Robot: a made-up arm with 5 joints.
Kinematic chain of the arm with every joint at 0, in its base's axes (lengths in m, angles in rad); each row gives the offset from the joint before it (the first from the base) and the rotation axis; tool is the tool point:
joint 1: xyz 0 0 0.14 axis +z
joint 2: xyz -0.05 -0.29 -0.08 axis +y
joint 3: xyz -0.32 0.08 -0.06 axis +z
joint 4: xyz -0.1 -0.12 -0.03 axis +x
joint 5: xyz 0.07 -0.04 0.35 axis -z
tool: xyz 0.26 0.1 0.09
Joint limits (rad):
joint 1: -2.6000..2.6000
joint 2: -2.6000..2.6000
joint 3: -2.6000..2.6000
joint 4: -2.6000..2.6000
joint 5: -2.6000..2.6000
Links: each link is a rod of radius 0.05 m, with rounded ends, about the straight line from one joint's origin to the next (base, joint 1, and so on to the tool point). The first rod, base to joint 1, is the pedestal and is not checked.
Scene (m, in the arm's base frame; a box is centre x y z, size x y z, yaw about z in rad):
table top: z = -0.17
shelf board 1: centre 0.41 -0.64 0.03 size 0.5 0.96 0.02 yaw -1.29
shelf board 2: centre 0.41 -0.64 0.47 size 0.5 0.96 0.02 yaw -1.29
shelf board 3: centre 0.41 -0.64 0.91 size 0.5 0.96 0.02 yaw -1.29
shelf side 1: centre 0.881 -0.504 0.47 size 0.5 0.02 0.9 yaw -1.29
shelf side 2: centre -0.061 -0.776 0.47 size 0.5 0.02 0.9 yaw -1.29
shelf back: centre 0.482 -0.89 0.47 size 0.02 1 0.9 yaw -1.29
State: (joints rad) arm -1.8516 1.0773 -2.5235 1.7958 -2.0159
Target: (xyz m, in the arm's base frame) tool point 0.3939 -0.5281 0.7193
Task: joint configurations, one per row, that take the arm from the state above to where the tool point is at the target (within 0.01 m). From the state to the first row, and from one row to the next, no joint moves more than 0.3 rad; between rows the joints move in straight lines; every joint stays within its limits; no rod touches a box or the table.
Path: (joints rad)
1: -1.6997 1.3495 -2.3031 1.7462 -1.7607
2: -1.5478 1.6217 -2.0828 1.6965 -1.5054
3: -1.3959 1.8940 -1.8624 1.6469 -1.2502
4: -1.2440 2.1662 -1.6421 1.5972 -0.9950
5: -0.9946 2.2385 -1.5418 1.7643 -0.8624
6: -0.7452 2.3108 -1.4416 1.9315 -0.7299
7: -0.4958 2.3831 -1.3413 2.0986 -0.5973
8: -0.2464 2.4554 -1.2411 2.2657 -0.4648
9: 0.0030 2.5277 -1.1408 2.4329 -0.3322
10: 0.2524 2.6000 -1.0406 2.6000 -0.1997

